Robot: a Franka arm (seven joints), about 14 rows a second.
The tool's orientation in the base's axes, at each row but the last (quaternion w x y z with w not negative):
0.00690 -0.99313 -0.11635 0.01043
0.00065 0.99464 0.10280 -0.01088
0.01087 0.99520 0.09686 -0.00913
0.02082 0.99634 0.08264 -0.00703
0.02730 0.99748 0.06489 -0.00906
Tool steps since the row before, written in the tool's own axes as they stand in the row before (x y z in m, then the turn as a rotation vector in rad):
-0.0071 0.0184 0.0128 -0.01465 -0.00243 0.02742
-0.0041 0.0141 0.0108 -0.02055 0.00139 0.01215
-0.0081 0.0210 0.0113 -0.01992 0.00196 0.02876
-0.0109 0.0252 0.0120 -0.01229 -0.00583 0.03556
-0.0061 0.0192 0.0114 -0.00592 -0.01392 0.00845
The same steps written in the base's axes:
-0.0029 -0.0194 -0.0130 -0.01542 -0.00071 -0.02709
-0.0014 -0.0147 -0.0107 -0.02009 -0.00561 -0.01170
-0.0041 -0.0224 -0.0107 -0.01963 -0.00643 -0.02831
-0.0067 -0.0271 -0.0108 -0.01346 0.00221 -0.03555
-0.0037 -0.0204 -0.0102 -0.00780 0.01255 -0.00905

